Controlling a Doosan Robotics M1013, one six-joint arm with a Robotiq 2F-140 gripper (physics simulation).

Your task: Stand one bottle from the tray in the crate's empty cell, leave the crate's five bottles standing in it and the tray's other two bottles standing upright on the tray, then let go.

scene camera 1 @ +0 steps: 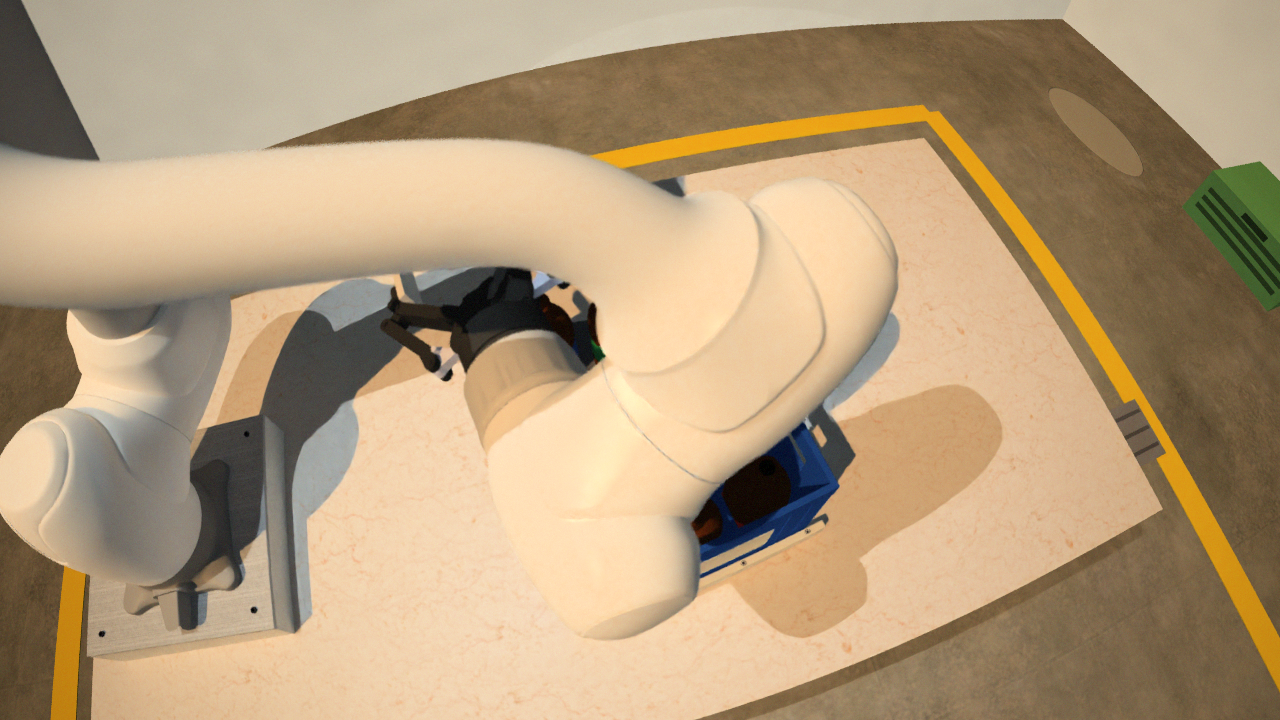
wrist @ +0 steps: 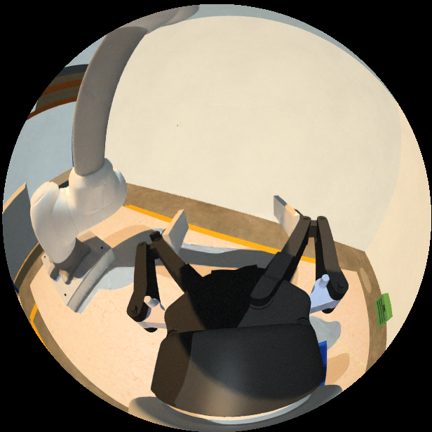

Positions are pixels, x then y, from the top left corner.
Scene:
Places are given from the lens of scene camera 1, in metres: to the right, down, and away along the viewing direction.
pale strip (scene camera 1: 799, 537): 0.19, 0.21, 0.70

